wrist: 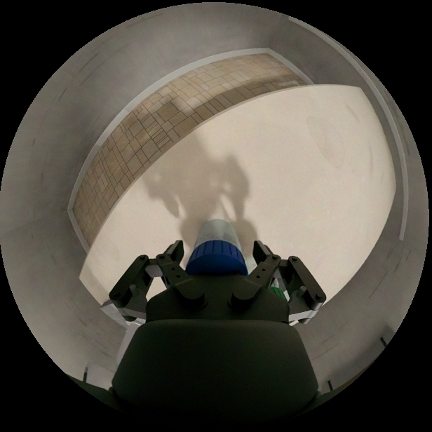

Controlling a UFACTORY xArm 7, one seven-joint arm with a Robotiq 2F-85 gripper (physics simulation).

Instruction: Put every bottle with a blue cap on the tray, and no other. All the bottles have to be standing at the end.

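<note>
A bottle with a blue cap (pixel 217 257) stands on the table (pixel 295 165), its pale translucent body (pixel 218 229) showing beyond the cap. My gripper (pixel 218 247) is open, with one finger on each side of this bottle and a gap to each finger. A green cap (pixel 278 293) shows in part behind the right finger linkage, low in the view; most of its bottle is hidden by the gripper. The tray cannot be made out in this view.
The table's far edge runs diagonally across the upper left, with a tiled floor (pixel 130 145) below it. Grey walls (pixel 45 165) surround the room. Shadows of the arm and gripper fall on the table beyond the blue-capped bottle. The gripper body hides the near part of the table.
</note>
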